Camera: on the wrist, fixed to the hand. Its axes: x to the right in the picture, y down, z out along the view.
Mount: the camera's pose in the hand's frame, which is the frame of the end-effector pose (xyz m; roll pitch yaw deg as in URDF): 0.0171 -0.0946 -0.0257 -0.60 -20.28 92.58
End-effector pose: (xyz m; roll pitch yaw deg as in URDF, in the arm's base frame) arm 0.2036 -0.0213 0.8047 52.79 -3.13 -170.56
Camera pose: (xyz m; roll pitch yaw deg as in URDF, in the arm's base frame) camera 0.1758 0.0113 0.7149 -17.80 -72.21 -62.57
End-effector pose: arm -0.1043 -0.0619 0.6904 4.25 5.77 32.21
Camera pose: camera -0.0434 -0.1328 0.6562 5.53 -24.66 122.23
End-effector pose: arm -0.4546 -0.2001 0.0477 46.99 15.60 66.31
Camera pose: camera -0.4155 -0.2247 -0.0404 32.16 -64.03 128.07
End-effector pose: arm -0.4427 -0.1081 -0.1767 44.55 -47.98 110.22
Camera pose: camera -0.4221 -0.0213 -0.2207 -69.37 -35.03 -101.02
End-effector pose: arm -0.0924 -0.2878 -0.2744 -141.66 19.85 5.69
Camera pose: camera -0.0555 -0.2256 -0.2061 142.98 52.01 -116.66
